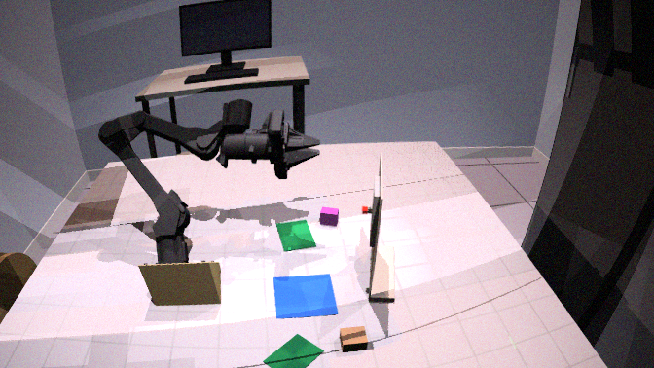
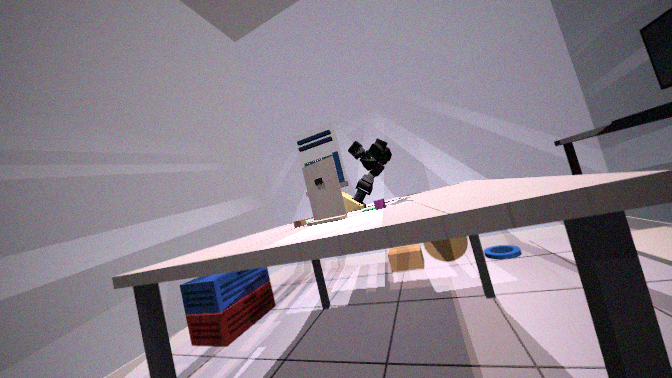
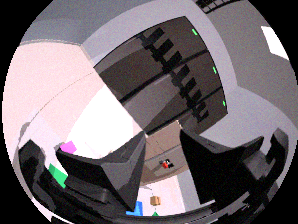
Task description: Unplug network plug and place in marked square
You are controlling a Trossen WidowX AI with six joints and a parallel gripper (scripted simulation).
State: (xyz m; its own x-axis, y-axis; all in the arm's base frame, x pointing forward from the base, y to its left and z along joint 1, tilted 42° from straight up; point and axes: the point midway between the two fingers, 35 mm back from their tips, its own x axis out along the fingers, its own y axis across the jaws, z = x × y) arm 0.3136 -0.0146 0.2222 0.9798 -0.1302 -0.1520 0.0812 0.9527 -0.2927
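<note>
The network plug is 70 mm ahead of my gripper tip, 160 mm to the right of it and 60 mm below it. Round my gripper tip: blue square: 70 mm behind, 200 mm to the right, 230 mm below; then upright panel: 90 mm ahead, 170 mm to the right, 120 mm below.
</note>
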